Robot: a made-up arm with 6 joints.
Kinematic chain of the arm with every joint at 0, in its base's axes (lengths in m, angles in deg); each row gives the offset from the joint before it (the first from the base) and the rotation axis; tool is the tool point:
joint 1: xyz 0 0 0.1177 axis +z
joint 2: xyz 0 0.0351 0 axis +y
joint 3: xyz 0 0 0.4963 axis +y
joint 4: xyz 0 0 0.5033 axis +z
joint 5: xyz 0 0 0 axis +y
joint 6: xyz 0 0 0.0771 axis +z
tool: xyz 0 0 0
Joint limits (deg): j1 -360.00..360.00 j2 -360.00..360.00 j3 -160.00..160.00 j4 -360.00..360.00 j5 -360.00..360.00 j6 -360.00..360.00
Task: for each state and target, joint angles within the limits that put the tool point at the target. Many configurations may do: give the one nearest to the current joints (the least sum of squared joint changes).
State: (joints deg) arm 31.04 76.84 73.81 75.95 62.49 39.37
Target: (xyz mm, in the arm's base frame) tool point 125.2 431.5 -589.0
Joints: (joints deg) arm 60.93 109.49 72.08 77.05 60.13 39.37
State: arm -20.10 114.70 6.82 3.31 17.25 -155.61
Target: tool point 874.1 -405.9 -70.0
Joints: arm -27.10 76.08 42.50 2.56 30.74 -155.61
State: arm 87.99 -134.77 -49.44 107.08 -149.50 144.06
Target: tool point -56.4 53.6 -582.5
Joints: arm 112.59 -149.08 -81.00 107.20 -177.18 144.06
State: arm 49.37 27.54 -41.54 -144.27 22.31 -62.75
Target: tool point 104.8 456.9 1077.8
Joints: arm 73.82 33.23 -12.26 -144.66 10.89 -62.75
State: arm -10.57 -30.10 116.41 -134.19 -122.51 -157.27
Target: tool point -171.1 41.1 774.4
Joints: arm 12.44 -56.28 84.46 -136.68 -127.62 -157.27
